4 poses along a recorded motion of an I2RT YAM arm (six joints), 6.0 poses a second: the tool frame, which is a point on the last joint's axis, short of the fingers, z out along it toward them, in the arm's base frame.
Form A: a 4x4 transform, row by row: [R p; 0 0 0 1], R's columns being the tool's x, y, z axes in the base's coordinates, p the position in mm. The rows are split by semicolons.
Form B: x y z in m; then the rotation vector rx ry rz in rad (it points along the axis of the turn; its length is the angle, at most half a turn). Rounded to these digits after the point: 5 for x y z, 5 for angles.
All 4 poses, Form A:
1: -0.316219 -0.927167 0.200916 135.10; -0.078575 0.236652 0.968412 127.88; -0.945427 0.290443 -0.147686 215.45; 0 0 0 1
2: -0.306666 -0.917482 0.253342 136.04; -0.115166 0.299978 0.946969 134.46; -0.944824 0.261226 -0.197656 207.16; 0 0 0 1
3: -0.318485 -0.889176 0.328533 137.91; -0.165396 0.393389 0.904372 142.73; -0.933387 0.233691 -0.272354 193.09; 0 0 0 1
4: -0.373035 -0.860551 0.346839 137.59; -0.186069 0.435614 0.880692 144.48; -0.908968 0.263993 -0.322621 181.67; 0 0 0 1
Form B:
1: 0.13510 0.12788 0.21545 -0.95799 1.61981 1.19908
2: 0.13604 0.13446 0.20716 -0.95213 1.66362 1.11399
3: 0.13791 0.14273 0.19309 -0.92641 1.74308 0.99975
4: 0.13759 0.14448 0.18167 -0.89433 1.82116 0.97813
